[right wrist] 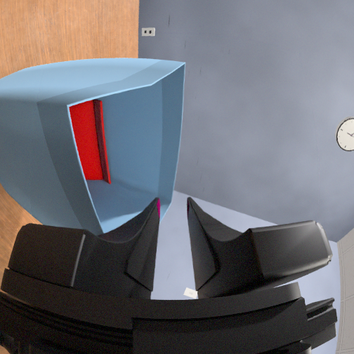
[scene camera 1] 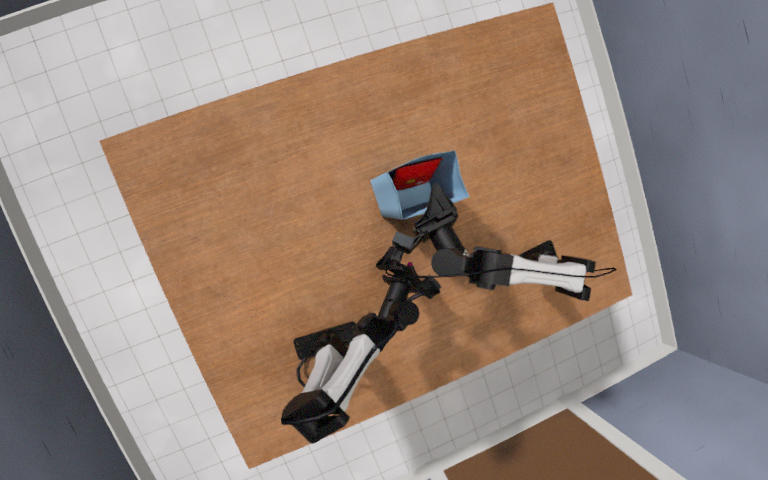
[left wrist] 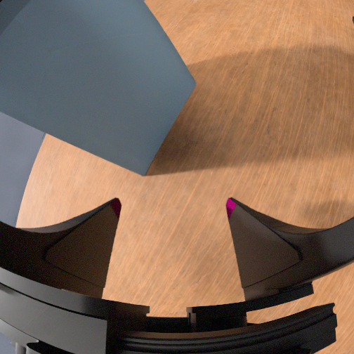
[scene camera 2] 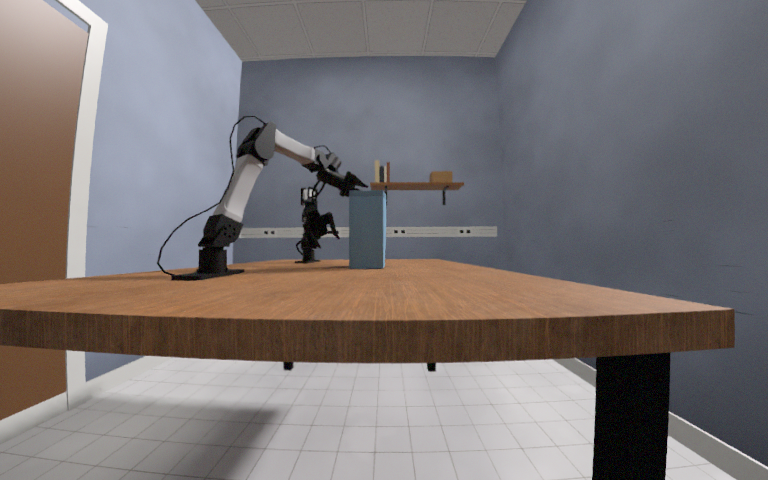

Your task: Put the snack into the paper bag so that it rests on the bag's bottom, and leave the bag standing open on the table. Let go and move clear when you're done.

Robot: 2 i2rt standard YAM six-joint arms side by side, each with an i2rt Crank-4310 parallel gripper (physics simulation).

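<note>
The light blue paper bag (scene camera 1: 386, 198) (scene camera 2: 367, 229) (left wrist: 90, 80) (right wrist: 30, 135) stands upright on the table with its mouth open. The red snack packet (scene camera 1: 416, 172) (right wrist: 89, 142) is inside the bag, leaning near the upper wall in scene camera 1; its lower end is hidden, so I cannot tell whether it touches the bottom. My right gripper (scene camera 1: 436, 189) (scene camera 2: 365, 185) (right wrist: 173, 200) is partly open and empty, at the bag's mouth just above the rim. My left gripper (left wrist: 173, 200) is open and empty, low beside the bag's outer wall, apart from it.
The two arms stand close together below the bag in scene camera 1, with the left gripper's wrist near the right arm's wrist. The wooden table (scene camera 1: 254, 169) (scene camera 2: 481, 305) carries both arms. A wall shelf (scene camera 2: 419, 185) with books and a box is in the background.
</note>
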